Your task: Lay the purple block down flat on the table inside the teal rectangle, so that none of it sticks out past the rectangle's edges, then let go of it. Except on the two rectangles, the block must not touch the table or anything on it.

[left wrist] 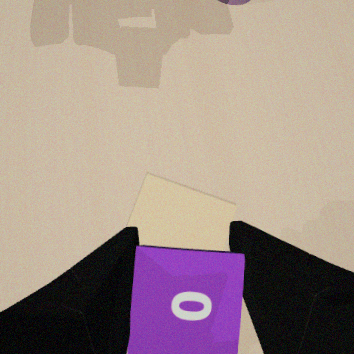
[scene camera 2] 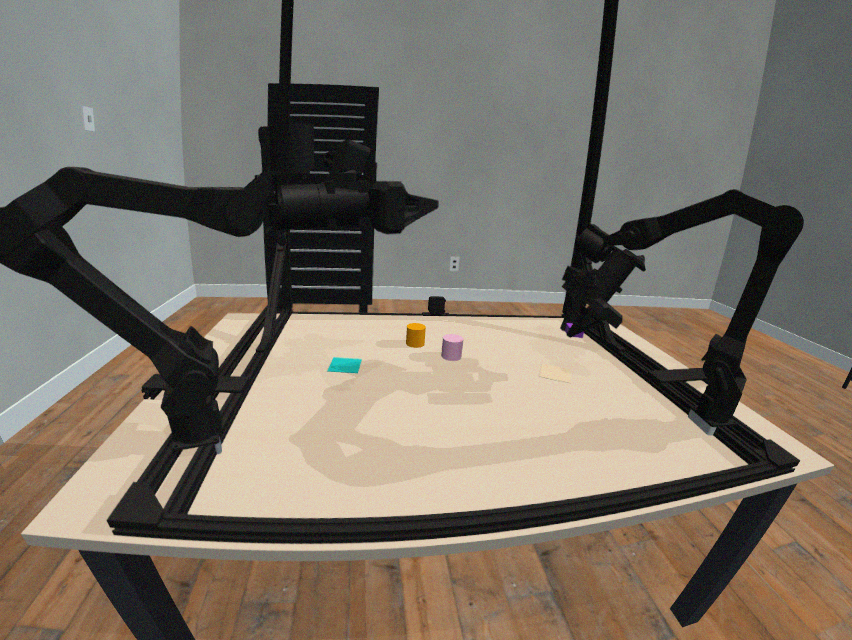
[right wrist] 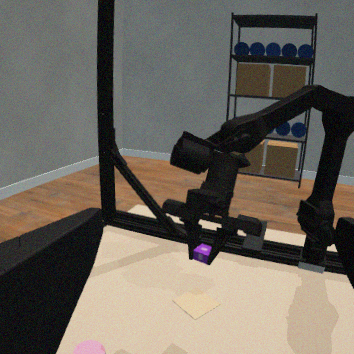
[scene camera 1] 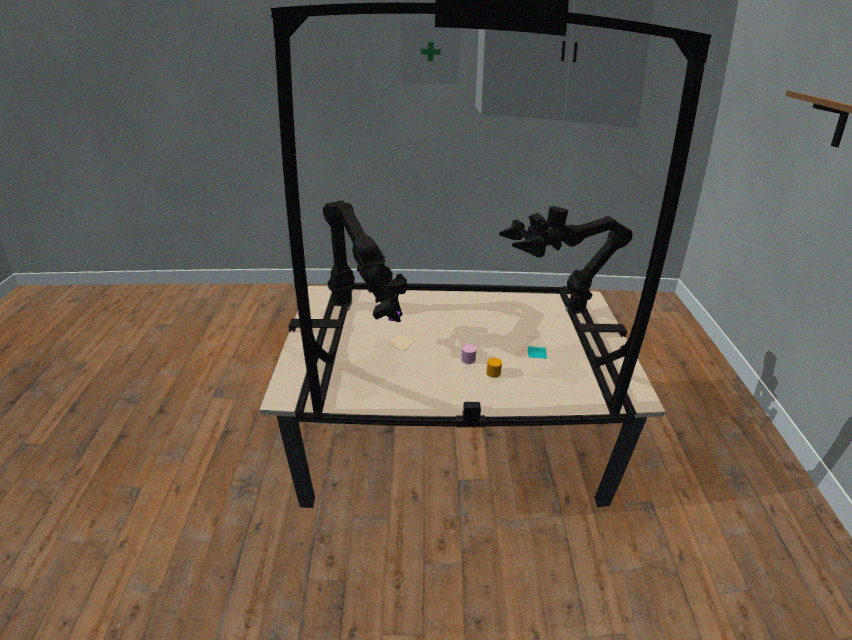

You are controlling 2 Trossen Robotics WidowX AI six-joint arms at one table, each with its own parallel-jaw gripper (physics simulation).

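Pixels of known places: left gripper, fingertip midpoint: (left wrist: 183,235) (scene camera 2: 564,333) (right wrist: 198,261) (scene camera 1: 400,318); right gripper, fingertip midpoint: (scene camera 2: 422,202) (right wrist: 222,225) (scene camera 1: 505,239); left arm's base, origin of the base link: (scene camera 2: 713,416) (right wrist: 312,257) (scene camera 1: 341,301); right arm's base, origin of the base link: (scene camera 2: 197,433) (scene camera 1: 577,308).
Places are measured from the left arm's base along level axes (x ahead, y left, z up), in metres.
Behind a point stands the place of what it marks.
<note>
The purple block (scene camera 1: 397,315) (scene camera 2: 574,330) (left wrist: 185,300) {x 0.235, y -0.209, z 0.094 m} (right wrist: 202,253) {x 0.249, y -0.207, z 0.094 m} is between the fingers of my left gripper (scene camera 1: 392,316) {x 0.254, y -0.211, z 0.077 m} (left wrist: 183,235) {x 0.254, y -0.211, z 0.077 m}, up off the table. Its face marked 0 points to the left wrist camera. The teal rectangle (scene camera 1: 537,352) {x 0.715, y -0.215, z -0.018 m} (scene camera 2: 344,365) {x 0.714, y -0.211, z -0.018 m} lies on the table, at the right in scene camera 1, with nothing on it. The pale yellow rectangle (scene camera 1: 402,343) {x 0.260, y -0.215, z -0.018 m} (scene camera 2: 555,373) {x 0.257, y -0.206, z -0.018 m} (left wrist: 182,215) {x 0.269, y -0.215, z -0.018 m} (right wrist: 196,303) {x 0.260, y -0.206, z -0.018 m} lies bare near my left gripper. My right gripper (scene camera 1: 508,239) {x 0.578, y -0.081, z 0.325 m} (scene camera 2: 436,203) {x 0.578, y -0.081, z 0.325 m} is open and empty, high above the table.
A pink cylinder (scene camera 1: 469,354) {x 0.484, y -0.302, z 0.020 m} (scene camera 2: 452,347) {x 0.486, y -0.256, z 0.014 m} (right wrist: 89,347) {x 0.476, y -0.283, z 0.027 m} and an orange cylinder (scene camera 1: 493,367) {x 0.559, y -0.363, z 0.021 m} (scene camera 2: 415,335) {x 0.565, y -0.319, z 0.012 m} stand between the two rectangles. The orange one is nearer the teal rectangle in scene camera 1. A black frame post (scene camera 1: 292,206) {x 0.074, y -0.605, z 0.598 m} rises at the table's left side there.
</note>
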